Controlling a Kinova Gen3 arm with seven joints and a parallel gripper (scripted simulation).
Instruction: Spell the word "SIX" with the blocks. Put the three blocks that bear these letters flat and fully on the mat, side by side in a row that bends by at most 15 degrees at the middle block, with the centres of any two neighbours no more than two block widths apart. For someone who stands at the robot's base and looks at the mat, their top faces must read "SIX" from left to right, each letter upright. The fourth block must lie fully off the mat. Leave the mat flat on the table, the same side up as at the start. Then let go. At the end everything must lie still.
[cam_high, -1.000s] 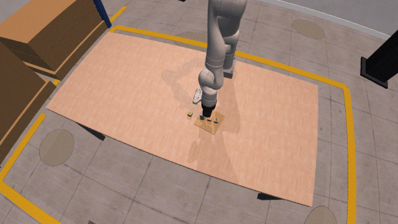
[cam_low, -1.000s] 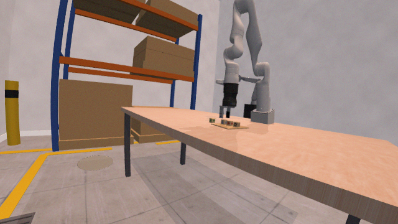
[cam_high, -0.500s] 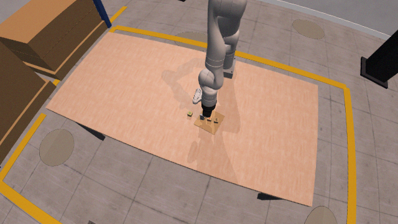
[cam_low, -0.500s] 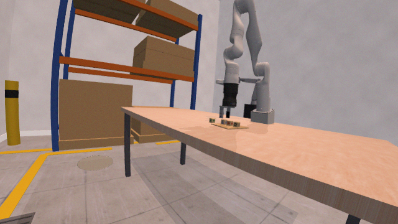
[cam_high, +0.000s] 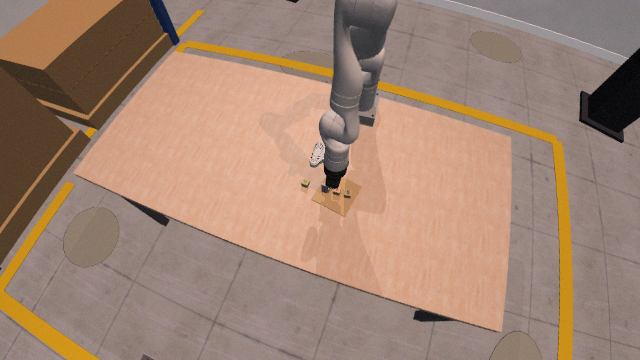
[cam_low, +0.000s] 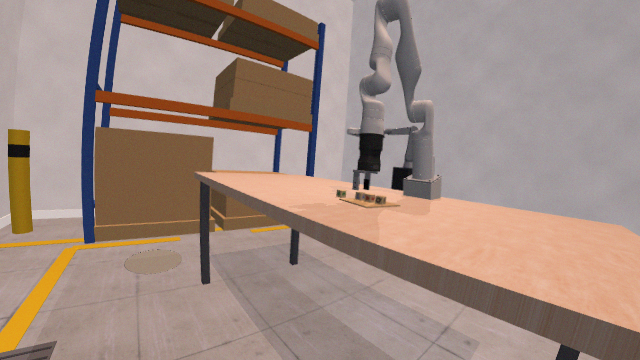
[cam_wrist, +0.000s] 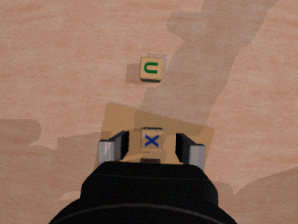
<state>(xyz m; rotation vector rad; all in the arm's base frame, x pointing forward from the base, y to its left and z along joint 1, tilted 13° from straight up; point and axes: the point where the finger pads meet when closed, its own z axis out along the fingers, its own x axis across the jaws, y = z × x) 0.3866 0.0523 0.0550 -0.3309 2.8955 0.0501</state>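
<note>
My hand is 4 cm to the right of the block, 4 cm above it and 1 cm past it. From my hand the other things lie so: tan mat 5 cm below, 4 cm to the left, 1 cm behind.
</note>
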